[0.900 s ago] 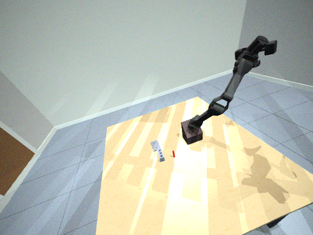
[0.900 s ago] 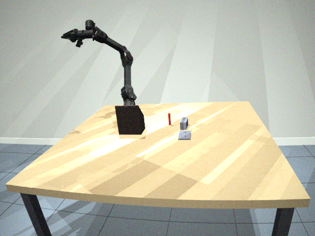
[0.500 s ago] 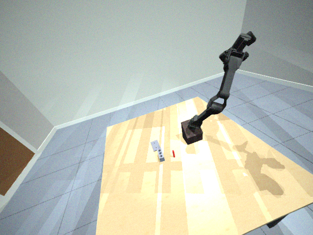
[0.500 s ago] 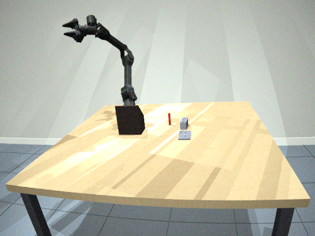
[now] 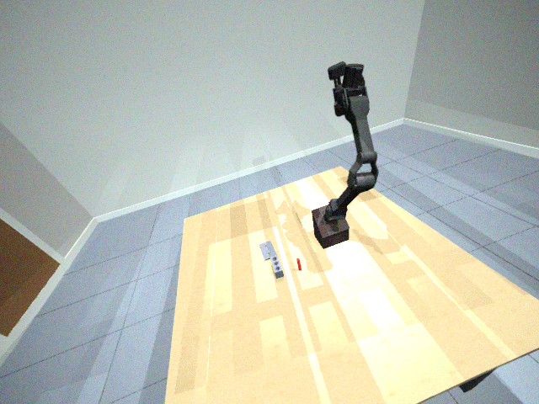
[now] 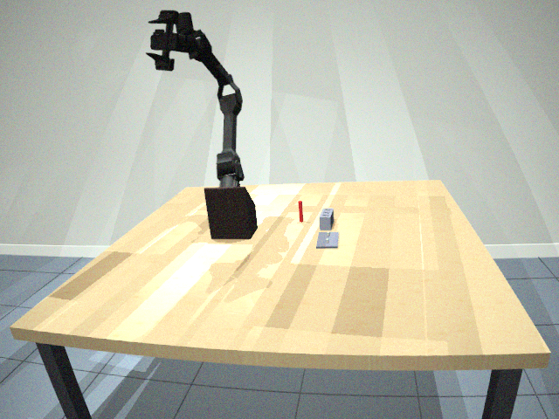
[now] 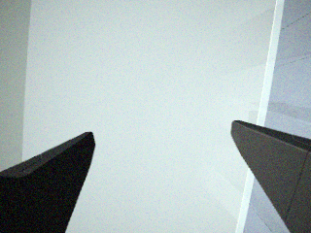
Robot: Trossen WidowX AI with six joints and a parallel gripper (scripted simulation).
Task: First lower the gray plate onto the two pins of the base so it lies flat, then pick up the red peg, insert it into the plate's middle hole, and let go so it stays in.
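Right now the gray plate is 66 cm below my gripper tip, 45 cm ahead of it and 27 cm to the left of it. Also, from my gripper tip: red peg (66 cm below, 35 cm ahead, 31 cm to the left).
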